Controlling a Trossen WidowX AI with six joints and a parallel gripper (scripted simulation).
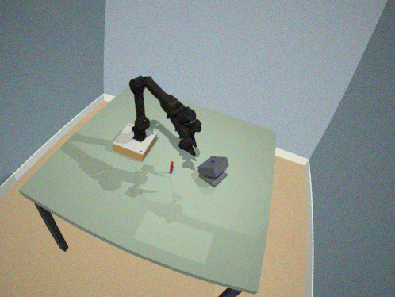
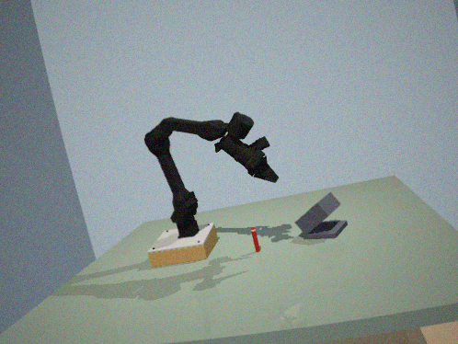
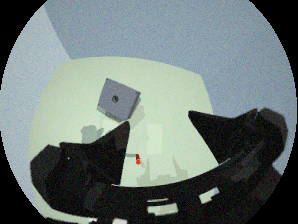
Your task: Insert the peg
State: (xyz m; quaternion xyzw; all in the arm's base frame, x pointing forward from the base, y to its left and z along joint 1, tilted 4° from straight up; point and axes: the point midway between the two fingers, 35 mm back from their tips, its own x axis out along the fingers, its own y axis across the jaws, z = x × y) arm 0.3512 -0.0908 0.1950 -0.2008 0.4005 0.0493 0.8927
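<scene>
Now: gripper tip 160 mm above the red peg, 110 mm past it and 10 mm to the right of it. Also, from my gripper tip: grey sloped panel (150 mm below, 110 mm to the left, 90 mm ahead).
</scene>
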